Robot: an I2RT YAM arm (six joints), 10 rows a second.
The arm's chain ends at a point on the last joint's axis. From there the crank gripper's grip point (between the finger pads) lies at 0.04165 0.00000 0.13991 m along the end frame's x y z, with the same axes.
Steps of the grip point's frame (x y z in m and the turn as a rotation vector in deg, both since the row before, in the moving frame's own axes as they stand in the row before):
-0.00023, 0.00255, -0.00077, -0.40, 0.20, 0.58
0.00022, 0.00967, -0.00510, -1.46, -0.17, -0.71
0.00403, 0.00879, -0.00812, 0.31, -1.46, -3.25
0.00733, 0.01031, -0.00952, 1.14, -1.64, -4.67
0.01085, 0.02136, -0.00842, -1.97, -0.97, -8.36
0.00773, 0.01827, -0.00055, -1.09, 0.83, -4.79
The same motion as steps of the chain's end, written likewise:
-0.00071, 0.00115, -0.00062, -0.40, 0.20, 0.58
0.00062, 0.00662, -0.00518, -1.46, -0.17, -0.71
0.00769, 0.01181, -0.00913, 0.31, -1.46, -3.25
0.01160, 0.01633, -0.01059, 1.14, -1.64, -4.67
0.01331, 0.02244, -0.00912, -1.97, -0.97, -8.36
0.00574, 0.01918, 0.00006, -1.09, 0.83, -4.79

